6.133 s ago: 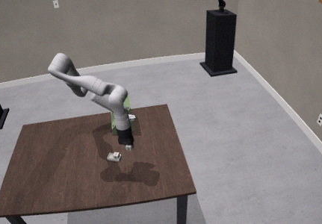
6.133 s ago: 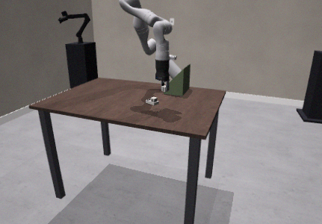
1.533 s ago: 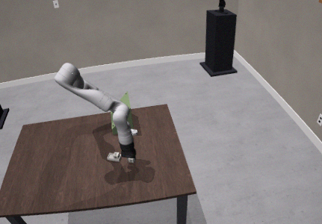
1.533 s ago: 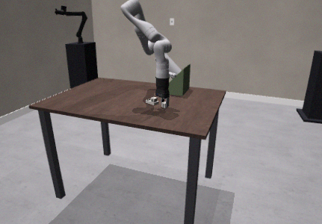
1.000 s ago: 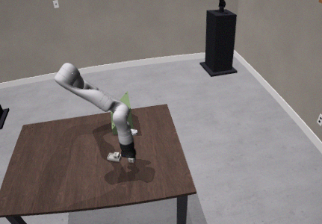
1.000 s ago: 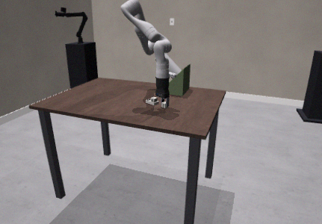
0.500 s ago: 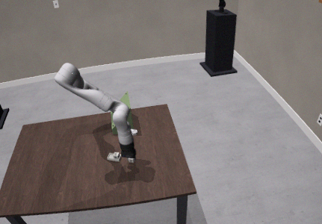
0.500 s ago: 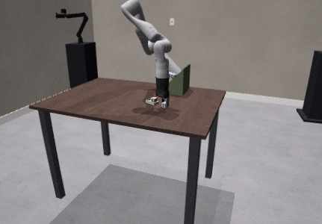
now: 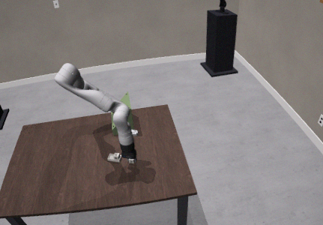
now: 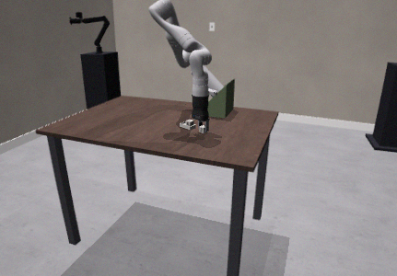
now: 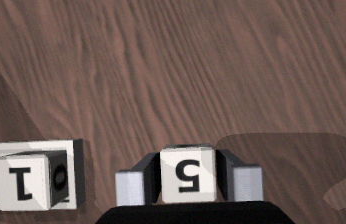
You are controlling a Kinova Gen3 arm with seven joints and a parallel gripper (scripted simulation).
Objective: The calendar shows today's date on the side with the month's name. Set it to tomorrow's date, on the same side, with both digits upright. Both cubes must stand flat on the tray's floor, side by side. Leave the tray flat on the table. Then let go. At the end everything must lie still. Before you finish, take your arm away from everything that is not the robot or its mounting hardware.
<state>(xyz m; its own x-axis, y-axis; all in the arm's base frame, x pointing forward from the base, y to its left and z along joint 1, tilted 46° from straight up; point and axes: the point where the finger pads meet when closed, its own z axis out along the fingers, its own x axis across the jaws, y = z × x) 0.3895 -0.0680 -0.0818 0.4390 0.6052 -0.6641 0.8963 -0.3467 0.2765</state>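
Now: hand 1 cm above the digit cube. Also, from my hand: white calendar tray: 5 cm behind, 10 cm to the right, 2 cm below; white cube: 4 cm behind, 8 cm to the right.
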